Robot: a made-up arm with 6 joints.
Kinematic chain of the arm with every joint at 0, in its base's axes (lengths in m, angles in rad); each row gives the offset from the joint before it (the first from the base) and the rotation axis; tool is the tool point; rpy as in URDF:
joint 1: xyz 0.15 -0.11 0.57 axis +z
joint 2: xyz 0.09 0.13 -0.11 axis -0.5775 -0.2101 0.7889
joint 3: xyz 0.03 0 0 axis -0.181 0.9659 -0.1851
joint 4: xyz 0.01 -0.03 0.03 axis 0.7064 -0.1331 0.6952
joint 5: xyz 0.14 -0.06 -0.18 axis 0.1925 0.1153 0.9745
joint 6: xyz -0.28 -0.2 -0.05 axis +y
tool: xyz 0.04 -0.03 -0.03 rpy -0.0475 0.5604 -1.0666
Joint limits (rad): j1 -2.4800..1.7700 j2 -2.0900..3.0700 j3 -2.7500..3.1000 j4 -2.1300..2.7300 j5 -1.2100..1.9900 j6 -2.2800..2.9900
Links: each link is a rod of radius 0.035 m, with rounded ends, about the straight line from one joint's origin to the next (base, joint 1, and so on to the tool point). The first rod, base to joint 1, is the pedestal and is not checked.
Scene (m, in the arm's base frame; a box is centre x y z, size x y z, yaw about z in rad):
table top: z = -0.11
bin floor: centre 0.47 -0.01 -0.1 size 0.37 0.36 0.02 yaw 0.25
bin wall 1: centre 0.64 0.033 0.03 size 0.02 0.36 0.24 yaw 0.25
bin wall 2: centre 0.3 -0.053 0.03 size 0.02 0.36 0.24 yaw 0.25
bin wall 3: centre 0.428 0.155 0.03 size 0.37 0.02 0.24 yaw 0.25
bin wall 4: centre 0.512 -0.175 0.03 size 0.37 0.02 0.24 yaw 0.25
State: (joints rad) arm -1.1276 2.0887 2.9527 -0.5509 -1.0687 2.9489
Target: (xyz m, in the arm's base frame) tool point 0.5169 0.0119 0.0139
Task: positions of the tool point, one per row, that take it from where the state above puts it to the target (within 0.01 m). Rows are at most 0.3 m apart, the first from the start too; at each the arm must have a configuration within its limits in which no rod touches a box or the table.
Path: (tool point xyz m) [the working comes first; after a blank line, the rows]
Joints at the target: -1.4607 0.3106 1.9298 2.0608 1.2694 2.7034
Straight joint move there: touches bin wall 2, bin wall 3.

1: 0.4014 0.1527 0.3870
2: 0.5032 0.1000 0.4911
3: 0.5226 0.0199 0.6243
4: 0.4466 -0.0408 0.7350
5: 0.3182 -0.0367 0.7740
6: 0.2198 0.0369 0.7183
7: 0.2252 0.1261 0.5836
8: 0.3471 0.1413 0.4190
9: 0.5169 0.0119 0.2859
10: 0.5006 0.0371 0.1733
11: 0.4956 0.0316 0.0796
12: 0.5169 0.0119 0.0139

